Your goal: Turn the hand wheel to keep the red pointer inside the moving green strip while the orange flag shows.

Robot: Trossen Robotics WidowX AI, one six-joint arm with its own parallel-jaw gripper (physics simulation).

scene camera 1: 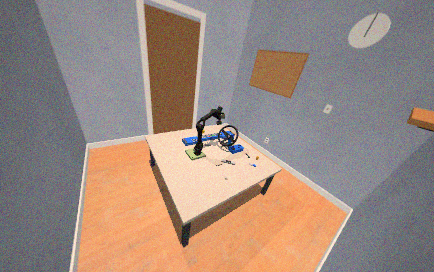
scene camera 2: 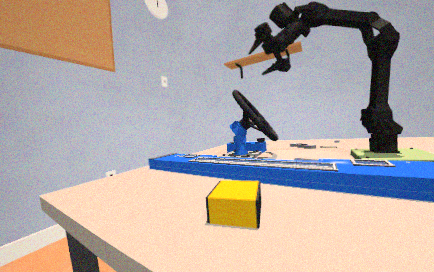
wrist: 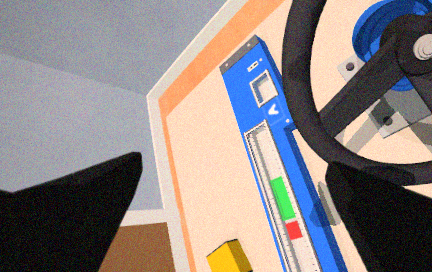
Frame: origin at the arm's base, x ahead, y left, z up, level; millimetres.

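Where they show: gripper, fingertip midpoint: (scene camera 1: 220,119) (scene camera 2: 255,64) (wrist: 235,166); arm's base, origin of the base link: (scene camera 1: 197,153) (scene camera 2: 383,151).
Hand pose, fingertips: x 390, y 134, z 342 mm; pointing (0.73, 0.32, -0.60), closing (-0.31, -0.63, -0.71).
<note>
Things, the pixels of their top centre, and the offset from my fingertips. "*": a spot on its surface instead. Level surfaces: height alone.
- blue base, middle of its top: (wrist: 380,14) (scene camera 2: 236,120) dx +144, dy -120, dz -195 mm
- green strip, surface spot: (wrist: 283,197) * dx +33, dy +155, dz -326 mm
- red pointer, surface spot: (wrist: 294,230) * dx -29, dy +159, dz -326 mm
- small square window, middle of its top: (wrist: 263,88) dx +261, dy +98, dz -326 mm
- yellow block, middle of its top: (scene camera 2: 235,188) (wrist: 222,265) dx -52, dy +361, dz -324 mm
- table, its level: dz -366 mm
- small blue item, middle of its top: (scene camera 1: 252,164) dx +130, dy -575, dz -350 mm
The black hand wheel (scene camera 1: 219,136) (scene camera 2: 256,116) (wrist: 296,65) stands tilted on a blue base (scene camera 1: 236,149) (scene camera 2: 240,141). My gripper (scene camera 1: 221,120) (scene camera 2: 257,64) (wrist: 235,166) is open and empty, above the wheel and apart from it. The long blue track housing (scene camera 1: 189,141) (scene camera 2: 300,175) (wrist: 239,95) lies beside the wheel. In the wrist view the green strip (wrist: 283,197) is in its slot. The red pointer (wrist: 294,230) is outside the strip, just below its lower end. The small square window (wrist: 264,89) looks pale; no orange flag shows in it.
A yellow block (scene camera 2: 233,205) (wrist: 229,257) sits on the table (scene camera 1: 200,185) (scene camera 2: 125,205) beside the housing. The arm stands on a green base plate (scene camera 1: 194,155) (scene camera 2: 362,154). Small tools (scene camera 1: 228,162) (scene camera 2: 303,146) and a small blue item (scene camera 1: 253,165) lie on the table.
</note>
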